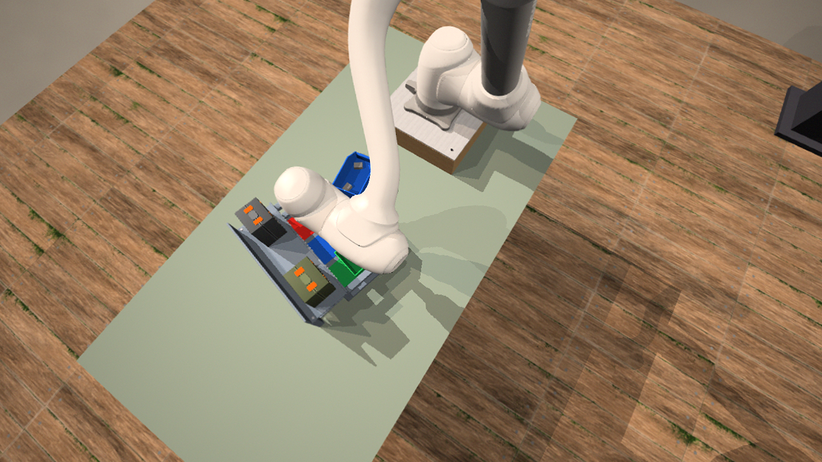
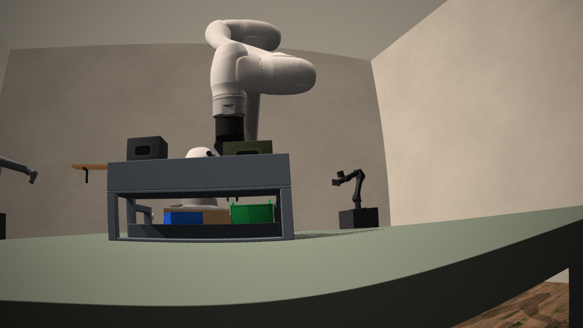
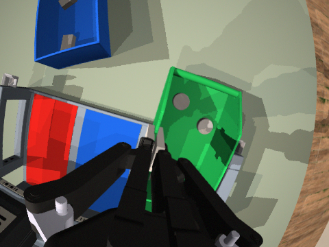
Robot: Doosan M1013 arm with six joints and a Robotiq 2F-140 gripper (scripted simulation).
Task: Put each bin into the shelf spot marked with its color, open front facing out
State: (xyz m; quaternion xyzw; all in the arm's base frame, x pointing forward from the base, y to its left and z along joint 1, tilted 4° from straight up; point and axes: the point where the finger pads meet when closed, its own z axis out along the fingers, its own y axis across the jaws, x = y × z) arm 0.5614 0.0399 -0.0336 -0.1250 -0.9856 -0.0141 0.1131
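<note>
Right now the green bin is 50 mm to the left of my hand and 40 mm below it. Also, from my hand: black box (130 mm ahead, 220 mm to the right, 70 mm above); then olive box (190 mm ahead, 60 mm above); then blue bin (190 mm behind, 130 mm to the right, 60 mm below).
</note>
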